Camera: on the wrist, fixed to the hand. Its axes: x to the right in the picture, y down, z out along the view.
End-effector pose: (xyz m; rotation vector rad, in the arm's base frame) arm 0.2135 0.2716 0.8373 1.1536 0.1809 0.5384
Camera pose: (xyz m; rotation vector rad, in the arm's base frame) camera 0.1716 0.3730 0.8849 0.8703 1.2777 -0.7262
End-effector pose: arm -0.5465 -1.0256 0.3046 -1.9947 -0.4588 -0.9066
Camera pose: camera -0.5143 -1.1407 0.2996 -0.9446 -1.9084 -1.8033
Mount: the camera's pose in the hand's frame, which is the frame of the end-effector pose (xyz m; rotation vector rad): 0.0203 0.0860 -0.0806 0.2734 0.2832 -1.5427
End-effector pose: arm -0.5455 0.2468 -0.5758 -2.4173 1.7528 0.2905
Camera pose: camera -0.6152 0.1831 -0.5024 -2.7992 -0.3696 -0.4479
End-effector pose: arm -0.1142 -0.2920 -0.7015 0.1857 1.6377 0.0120
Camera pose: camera -0.1857 -0.1962 -0.7050 -0.9324 1.6742 -1.3957
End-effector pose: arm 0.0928 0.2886 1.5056 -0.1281 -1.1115 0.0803
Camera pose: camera 0.1740 0.3713 1.4761 0.9415 -0.6666 -1.1229
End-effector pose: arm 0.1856 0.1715 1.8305 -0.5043 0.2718 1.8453
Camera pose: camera 0.1158 0.1262 1.7446 -0.5291 0.2051 0.2325
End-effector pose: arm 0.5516 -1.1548 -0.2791 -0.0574 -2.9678 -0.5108
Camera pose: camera 0.5463 -1.1005 -0.1727 2.1156 -2.1658 -0.1365
